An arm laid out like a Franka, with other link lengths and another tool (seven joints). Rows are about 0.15 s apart.
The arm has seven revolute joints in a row. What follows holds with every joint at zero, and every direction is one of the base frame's. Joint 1 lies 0.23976 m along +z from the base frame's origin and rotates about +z. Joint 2 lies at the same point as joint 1 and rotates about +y. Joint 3 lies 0.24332 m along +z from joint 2 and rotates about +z. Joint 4 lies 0.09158 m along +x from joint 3 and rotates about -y. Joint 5 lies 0.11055 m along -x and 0.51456 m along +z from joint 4 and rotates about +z. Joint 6 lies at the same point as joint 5 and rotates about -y. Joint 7 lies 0.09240 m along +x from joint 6 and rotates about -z. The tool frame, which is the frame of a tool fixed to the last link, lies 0.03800 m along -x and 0.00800 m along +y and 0.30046 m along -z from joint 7; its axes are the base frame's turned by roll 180.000, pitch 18.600 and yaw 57.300 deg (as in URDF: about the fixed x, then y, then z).
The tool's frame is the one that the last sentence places.
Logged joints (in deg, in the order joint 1, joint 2, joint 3, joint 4, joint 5, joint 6, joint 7), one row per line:
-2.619, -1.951, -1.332, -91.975, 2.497, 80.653, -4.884
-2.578, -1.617, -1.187, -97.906, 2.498, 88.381, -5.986
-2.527, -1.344, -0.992, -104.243, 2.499, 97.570, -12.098
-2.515, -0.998, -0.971, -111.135, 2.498, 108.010, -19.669
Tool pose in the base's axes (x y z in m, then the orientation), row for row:
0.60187, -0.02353, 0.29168, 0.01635, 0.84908, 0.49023, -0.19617
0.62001, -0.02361, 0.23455, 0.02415, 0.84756, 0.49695, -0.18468
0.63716, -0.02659, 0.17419, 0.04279, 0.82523, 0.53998, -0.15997
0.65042, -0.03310, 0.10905, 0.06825, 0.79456, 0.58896, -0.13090
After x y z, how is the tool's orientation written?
As a quaternion, w x y z.
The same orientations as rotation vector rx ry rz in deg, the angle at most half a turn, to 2 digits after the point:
151.26, 87.33, -34.95
150.26, 88.10, -32.74
144.63, 94.63, -28.04
137.12, 101.64, -22.59

